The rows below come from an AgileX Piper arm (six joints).
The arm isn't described. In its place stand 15 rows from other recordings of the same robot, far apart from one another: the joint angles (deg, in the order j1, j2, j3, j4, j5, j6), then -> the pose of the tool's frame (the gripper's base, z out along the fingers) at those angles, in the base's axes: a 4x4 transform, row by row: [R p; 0 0 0 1], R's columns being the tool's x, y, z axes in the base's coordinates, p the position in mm.
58.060 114.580 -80.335 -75.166 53.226 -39.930 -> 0.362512 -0.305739 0.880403 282.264; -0.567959 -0.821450 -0.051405 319.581; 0.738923 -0.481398 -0.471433 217.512; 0 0 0 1
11.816 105.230 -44.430 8.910 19.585 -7.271 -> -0.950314 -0.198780 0.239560 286.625; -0.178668 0.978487 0.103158 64.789; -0.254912 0.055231 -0.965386 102.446; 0 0 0 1
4.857 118.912 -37.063 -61.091 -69.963 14.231 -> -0.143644 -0.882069 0.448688 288.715; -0.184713 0.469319 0.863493 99.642; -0.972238 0.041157 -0.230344 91.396; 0 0 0 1
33.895 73.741 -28.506 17.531 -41.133 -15.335 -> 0.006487 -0.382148 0.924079 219.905; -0.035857 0.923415 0.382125 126.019; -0.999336 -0.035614 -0.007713 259.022; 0 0 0 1
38.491 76.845 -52.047 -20.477 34.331 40.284 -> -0.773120 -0.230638 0.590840 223.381; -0.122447 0.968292 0.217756 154.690; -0.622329 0.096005 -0.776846 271.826; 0 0 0 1
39.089 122.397 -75.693 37.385 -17.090 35.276 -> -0.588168 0.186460 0.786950 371.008; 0.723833 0.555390 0.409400 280.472; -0.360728 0.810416 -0.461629 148.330; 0 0 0 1
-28.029 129.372 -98.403 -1.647 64.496 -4.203 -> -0.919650 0.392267 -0.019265 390.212; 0.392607 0.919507 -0.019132 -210.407; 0.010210 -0.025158 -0.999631 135.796; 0 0 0 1
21.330 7.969 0.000 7.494 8.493 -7.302 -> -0.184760 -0.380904 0.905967 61.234; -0.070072 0.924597 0.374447 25.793; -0.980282 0.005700 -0.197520 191.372; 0 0 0 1
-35.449 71.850 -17.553 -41.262 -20.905 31.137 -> -0.499997 0.335539 0.798384 177.662; 0.185789 0.941987 -0.279539 -100.199; -0.845864 0.008562 -0.533330 179.079; 0 0 0 1
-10.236 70.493 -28.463 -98.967 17.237 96.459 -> -0.574139 0.379195 0.725655 219.069; 0.054139 0.901931 -0.428474 -66.626; -0.816966 -0.206718 -0.538363 219.623; 0 0 0 1
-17.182 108.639 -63.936 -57.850 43.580 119.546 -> 0.142422 0.980401 0.136123 331.291; 0.757101 -0.019317 -0.653013 -158.032; -0.637585 0.196062 -0.745014 167.172; 0 0 0 1
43.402 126.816 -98.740 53.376 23.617 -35.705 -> -0.648329 -0.689251 0.323422 348.708; -0.270469 0.605590 0.748404 370.051; -0.711699 0.397736 -0.579042 195.175; 0 0 0 1
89.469 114.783 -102.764 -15.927 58.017 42.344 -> -0.546674 -0.803195 0.236696 25.293; -0.685805 0.591665 0.423797 443.543; -0.480437 0.069352 -0.874283 274.808; 0 0 0 1
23.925 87.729 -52.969 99.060 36.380 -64.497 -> -0.778780 -0.443449 0.443684 274.361; 0.184467 0.514128 0.837642 180.036; -0.599561 0.734184 -0.318591 272.325; 0 0 0 1
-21.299 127.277 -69.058 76.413 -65.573 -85.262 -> -0.759914 0.646370 0.068829 350.530; 0.080616 0.198785 -0.976722 -223.099; -0.645006 -0.736676 -0.203167 118.154; 0 0 0 1
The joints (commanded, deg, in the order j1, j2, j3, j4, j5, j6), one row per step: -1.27 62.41 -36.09 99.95 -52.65 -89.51; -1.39 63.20 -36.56 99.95 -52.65 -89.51; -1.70 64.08 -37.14 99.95 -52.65 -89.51; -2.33 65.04 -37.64 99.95 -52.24 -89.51; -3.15 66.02 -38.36 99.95 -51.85 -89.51; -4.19 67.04 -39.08 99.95 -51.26 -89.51; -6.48 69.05 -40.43 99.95 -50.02 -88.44; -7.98 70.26 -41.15 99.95 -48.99 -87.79; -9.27 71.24 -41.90 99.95 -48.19 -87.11; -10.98 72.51 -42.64 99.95 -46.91 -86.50; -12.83 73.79 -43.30 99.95 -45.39 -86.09; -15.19 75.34 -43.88 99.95 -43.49 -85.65; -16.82 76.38 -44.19 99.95 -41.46 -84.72; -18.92 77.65 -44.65 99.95 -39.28 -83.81; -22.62 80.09 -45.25 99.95 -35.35 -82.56; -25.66 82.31 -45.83 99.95 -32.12 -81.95; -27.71 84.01 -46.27 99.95 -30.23 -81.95; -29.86 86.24 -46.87 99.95 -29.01 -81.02; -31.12 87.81 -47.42 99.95 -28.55 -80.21; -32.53 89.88 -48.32 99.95 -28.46 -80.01
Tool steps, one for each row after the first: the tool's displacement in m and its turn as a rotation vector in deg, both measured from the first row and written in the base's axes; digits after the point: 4 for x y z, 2 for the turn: 0.0030 -0.0005 -0.0003 0.01 0.32 -0.12; 0.0062 -0.0016 -0.0004 0.02 0.62 -0.43; 0.0095 -0.0036 -0.0014 0.18 1.00 -0.69; 0.0130 -0.0063 -0.0014 0.34 1.19 -1.15; 0.0166 -0.0098 -0.0018 0.58 1.37 -1.65; 0.0229 -0.0179 -0.0030 1.62 0.92 -3.20; 0.0266 -0.0232 -0.0045 2.37 0.65 -4.02; 0.0296 -0.0281 -0.0049 3.02 0.15 -4.84; 0.0331 -0.0345 -0.0069 3.86 -0.12 -5.64; 0.0363 -0.0416 -0.0095 4.73 -0.22 -6.30; 0.0391 -0.0507 -0.0139 5.85 -0.12 -7.16; 0.0414 -0.0566 -0.0177 7.23 -0.69 -7.39; 0.0435 -0.0646 -0.0218 8.71 -1.25 -7.96; 0.0462 -0.0792 -0.0315 11.39 -1.70 -8.86; 0.0479 -0.0918 -0.0403 13.55 -1.74 -9.49; 0.0487 -0.1010 -0.0472 14.81 -1.30 -10.03; 0.0489 -0.1120 -0.0561 16.37 -1.15 -11.74; 0.0493 -0.1192 -0.0618 17.33 -1.18 -13.10; 0.0501 -0.1285 -0.0687 17.94 -0.52 -14.68
